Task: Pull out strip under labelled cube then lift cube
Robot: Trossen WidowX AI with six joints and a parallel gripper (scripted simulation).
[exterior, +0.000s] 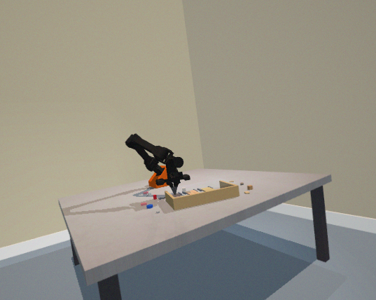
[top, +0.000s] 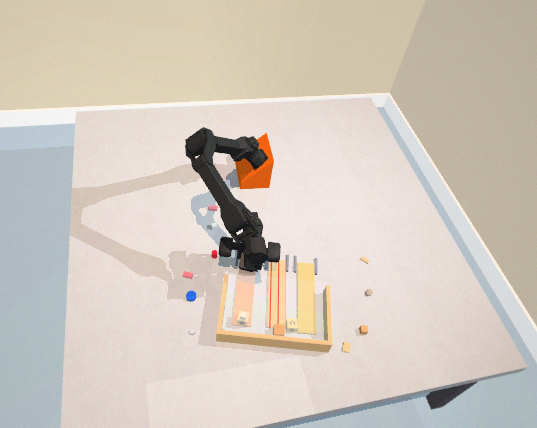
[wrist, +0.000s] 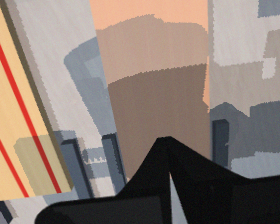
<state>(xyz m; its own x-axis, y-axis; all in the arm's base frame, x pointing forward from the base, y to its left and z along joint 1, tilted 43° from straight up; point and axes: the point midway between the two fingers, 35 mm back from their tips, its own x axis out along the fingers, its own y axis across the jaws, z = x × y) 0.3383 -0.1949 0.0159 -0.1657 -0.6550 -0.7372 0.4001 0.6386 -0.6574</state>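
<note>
Right now my gripper tip is 8 cm short of the peach strip and 4 cm to the left of it. From my gripper tip the other things lie so: red cylinder 6 cm behind, 9 cm to the right, 1 cm above; then blue disc 6 cm ahead, 20 cm to the right.
</note>
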